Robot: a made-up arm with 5 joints.
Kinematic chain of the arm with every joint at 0, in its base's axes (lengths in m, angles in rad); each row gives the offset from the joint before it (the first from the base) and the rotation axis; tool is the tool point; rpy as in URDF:
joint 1: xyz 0 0 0.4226 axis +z
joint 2: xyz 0 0 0 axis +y
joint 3: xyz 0.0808 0 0.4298 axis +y
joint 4: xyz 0.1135 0 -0.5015 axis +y
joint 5: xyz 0.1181 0 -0.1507 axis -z
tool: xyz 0 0 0 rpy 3.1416 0 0
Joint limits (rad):
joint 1: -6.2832..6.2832
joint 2: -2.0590..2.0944
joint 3: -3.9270..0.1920
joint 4: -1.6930..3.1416
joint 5: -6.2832..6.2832
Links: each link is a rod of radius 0.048 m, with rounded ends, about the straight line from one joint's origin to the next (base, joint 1, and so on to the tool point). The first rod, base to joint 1, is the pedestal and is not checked.
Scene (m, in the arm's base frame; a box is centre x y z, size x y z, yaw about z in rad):
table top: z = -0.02
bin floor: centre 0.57 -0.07 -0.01 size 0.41 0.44 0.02 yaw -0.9
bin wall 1: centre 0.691 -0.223 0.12 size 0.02 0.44 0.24 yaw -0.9
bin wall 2: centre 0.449 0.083 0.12 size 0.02 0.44 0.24 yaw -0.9
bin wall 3: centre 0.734 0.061 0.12 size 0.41 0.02 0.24 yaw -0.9
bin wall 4: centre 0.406 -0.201 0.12 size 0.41 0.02 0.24 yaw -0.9
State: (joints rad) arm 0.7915 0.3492 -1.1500 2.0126 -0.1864
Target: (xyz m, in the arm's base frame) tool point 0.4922 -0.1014 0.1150
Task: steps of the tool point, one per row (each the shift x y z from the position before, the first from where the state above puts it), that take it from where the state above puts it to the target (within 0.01 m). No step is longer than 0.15 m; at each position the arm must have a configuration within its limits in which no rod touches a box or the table.
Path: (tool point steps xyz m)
1: 0.0734 -0.1173 -0.0026
2: 0.0409 -0.1284 -0.0022
3: 0.0073 -0.1309 -0.0019
4: -0.0247 -0.1249 -0.0015
5: 0.0127 -0.0026 -0.1200
6: -0.0127 0.0026 -0.1245

